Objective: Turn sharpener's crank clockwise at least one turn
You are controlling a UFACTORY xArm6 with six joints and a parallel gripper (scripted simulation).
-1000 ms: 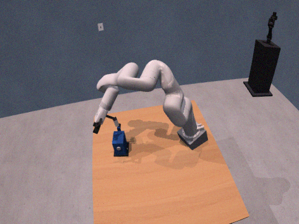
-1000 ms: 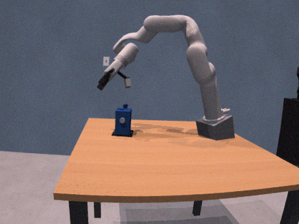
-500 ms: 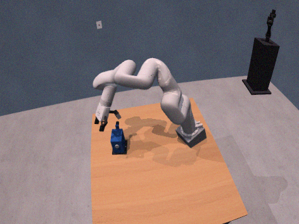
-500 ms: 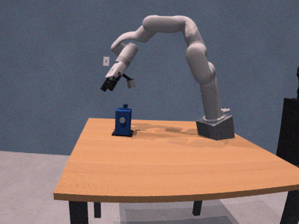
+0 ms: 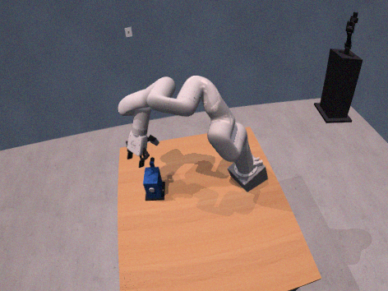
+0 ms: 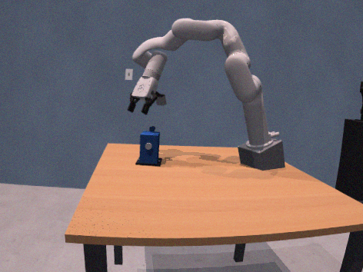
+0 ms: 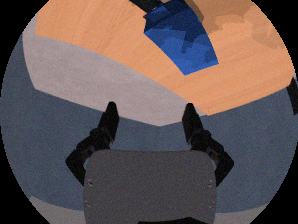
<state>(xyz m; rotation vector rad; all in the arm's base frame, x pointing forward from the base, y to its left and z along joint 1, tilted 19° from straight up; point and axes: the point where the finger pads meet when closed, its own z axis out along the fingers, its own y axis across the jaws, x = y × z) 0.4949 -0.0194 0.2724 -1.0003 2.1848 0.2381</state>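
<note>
Now: the crank knob 9 cm to the right of my hand, 9 cm below it and 6 cm behind it.
</note>
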